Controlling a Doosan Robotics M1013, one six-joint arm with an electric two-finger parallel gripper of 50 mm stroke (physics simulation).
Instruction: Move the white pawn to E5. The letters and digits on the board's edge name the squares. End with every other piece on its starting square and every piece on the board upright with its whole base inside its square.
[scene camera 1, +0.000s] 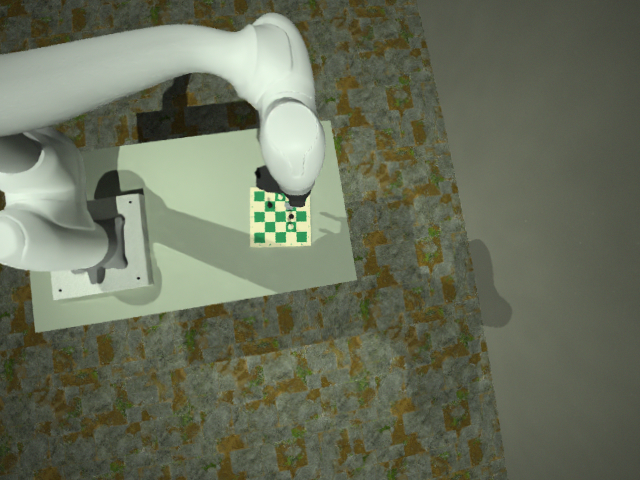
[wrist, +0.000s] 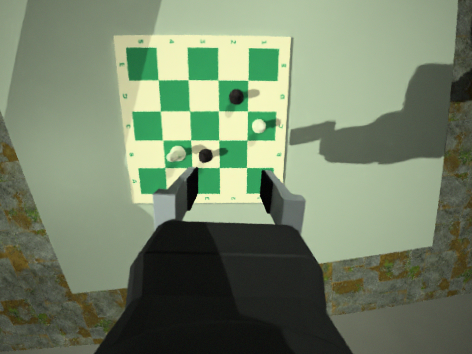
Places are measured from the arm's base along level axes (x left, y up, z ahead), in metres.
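Pixels of known places: gripper, fingertip midpoint: (wrist: 229, 181); arm's base, origin of the base link: (scene camera 1: 99, 245).
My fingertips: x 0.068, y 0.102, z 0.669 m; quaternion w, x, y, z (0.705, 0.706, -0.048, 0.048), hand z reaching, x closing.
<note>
Ahead of a thing's pixels: the offset from my fingertips to its top centre. "*": to the spot under its first point. Level surfaces: height alone.
The chessboard @[dx -0.029, dy -0.125, dz -0.045 m] (scene camera 1: 280, 243) (wrist: 205, 199) lies flat. A round-headed white piece, which looks like the white pawn @[dx +0.043, dy -0.094, dz -0.039 m] (scene camera 1: 280, 196) (wrist: 258, 126), stands upright on C1. A larger white piece @[dx -0.070, dy -0.082, dz -0.012 m] (scene camera 1: 291, 226) (wrist: 176, 154) stands on B4; its exact type is hard to tell. Black pieces stand on D2 @[dx +0.015, dy -0.094, dz -0.078 m] (scene camera 1: 269, 205) (wrist: 236, 96) and B3 @[dx -0.033, dy -0.094, dz -0.006 m] (scene camera 1: 291, 216) (wrist: 205, 155). The green square E5 @[* dx -0.098, dy -0.125, dz -0.128 m] (scene camera 1: 259, 237) (wrist: 141, 63) is a board corner and holds no piece. My gripper (scene camera 1: 290, 205) (wrist: 229, 181) is open and empty, above the board; in the wrist view its fingertips overlap the A row.
The board lies on a pale green table top @[dy -0.131 m] (scene camera 1: 206, 170) (wrist: 360, 210). The arm's base plate (scene camera 1: 136, 248) stands on the table's left part in the scene view. The arm (scene camera 1: 292, 139) hangs over the board's upper edge there. Arm shadows cross the table.
</note>
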